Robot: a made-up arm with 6 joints.
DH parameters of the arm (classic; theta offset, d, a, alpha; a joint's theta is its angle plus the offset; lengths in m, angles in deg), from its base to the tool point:
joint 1: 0 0.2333 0 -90
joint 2: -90 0 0.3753 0
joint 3: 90 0.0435 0 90
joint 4: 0 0.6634 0 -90
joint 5: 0 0 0 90
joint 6: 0 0.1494 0 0
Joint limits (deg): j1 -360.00..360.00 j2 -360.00..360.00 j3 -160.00..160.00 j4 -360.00..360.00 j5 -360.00..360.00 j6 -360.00..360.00
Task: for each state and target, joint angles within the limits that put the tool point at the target. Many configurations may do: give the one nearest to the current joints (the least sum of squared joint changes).
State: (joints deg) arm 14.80 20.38 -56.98 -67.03 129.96 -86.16
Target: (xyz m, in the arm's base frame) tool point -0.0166 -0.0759 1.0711
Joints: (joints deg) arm 19.07 31.75 -60.20 -71.01 128.98 -86.16
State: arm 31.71 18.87 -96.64 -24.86 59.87 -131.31
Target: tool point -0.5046 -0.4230 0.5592
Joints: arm 38.45 13.03 -115.08 -27.72 61.46 -131.31
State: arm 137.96 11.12 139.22 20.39 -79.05 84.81
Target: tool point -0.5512 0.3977 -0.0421
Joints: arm 143.88 36.43 115.41 17.02 -65.83 84.81
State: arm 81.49 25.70 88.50 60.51 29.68 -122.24
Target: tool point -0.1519 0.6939 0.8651
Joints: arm 92.95 -6.84 74.89 62.23 33.27 -122.24
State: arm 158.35 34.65 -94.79 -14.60 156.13 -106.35
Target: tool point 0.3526 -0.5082 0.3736
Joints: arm 127.46 -18.47 -103.32 -10.20 147.27 -106.35
